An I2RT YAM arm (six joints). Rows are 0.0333 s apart.
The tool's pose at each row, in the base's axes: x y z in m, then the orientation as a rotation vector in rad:
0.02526 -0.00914 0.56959 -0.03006 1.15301 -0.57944
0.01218 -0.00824 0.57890 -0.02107 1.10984 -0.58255
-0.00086 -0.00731 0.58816 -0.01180 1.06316 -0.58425
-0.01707 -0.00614 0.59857 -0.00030 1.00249 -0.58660
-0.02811 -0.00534 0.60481 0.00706 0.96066 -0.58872
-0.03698 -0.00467 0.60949 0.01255 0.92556 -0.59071
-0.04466 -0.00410 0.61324 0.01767 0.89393 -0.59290
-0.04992 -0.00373 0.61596 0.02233 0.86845 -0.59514
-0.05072 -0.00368 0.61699 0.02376 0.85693 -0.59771
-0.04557 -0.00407 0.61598 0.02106 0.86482 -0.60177
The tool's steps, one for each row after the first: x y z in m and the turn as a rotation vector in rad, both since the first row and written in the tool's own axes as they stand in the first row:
-0.01194 -0.00759 -0.00764 0.01941 -0.03834 0.00584
-0.02385 -0.01512 -0.01527 0.03940 -0.08004 0.01310
-0.03771 -0.02412 -0.02523 0.06529 -0.13428 0.02193
-0.04644 -0.02999 -0.03237 0.08312 -0.17171 0.02716
-0.05317 -0.03457 -0.03825 0.09777 -0.20322 0.03093
-0.05874 -0.03845 -0.04347 0.11138 -0.23150 0.03401
-0.06268 -0.04118 -0.04698 0.12305 -0.25405 0.03631
-0.06380 -0.04179 -0.04725 0.12861 -0.26421 0.03571
-0.06134 -0.03966 -0.04311 0.12643 -0.25693 0.03047

